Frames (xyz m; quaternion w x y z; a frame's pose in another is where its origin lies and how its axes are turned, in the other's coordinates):
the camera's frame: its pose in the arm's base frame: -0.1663 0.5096 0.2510 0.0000 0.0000 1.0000 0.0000
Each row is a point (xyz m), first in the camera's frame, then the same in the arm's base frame.
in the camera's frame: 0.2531 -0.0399 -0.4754
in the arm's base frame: -0.4194 0.4697 0.7264
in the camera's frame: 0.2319 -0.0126 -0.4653
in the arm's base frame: -0.3982 0.4970 0.7163
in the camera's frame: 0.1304 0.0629 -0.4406
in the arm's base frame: -0.2967 0.5725 0.6916
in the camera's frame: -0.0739 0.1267 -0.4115
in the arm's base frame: -0.0924 0.6363 0.6625
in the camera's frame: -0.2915 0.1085 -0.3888
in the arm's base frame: 0.1252 0.6181 0.6398
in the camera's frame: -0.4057 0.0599 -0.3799
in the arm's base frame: 0.2394 0.5695 0.6309
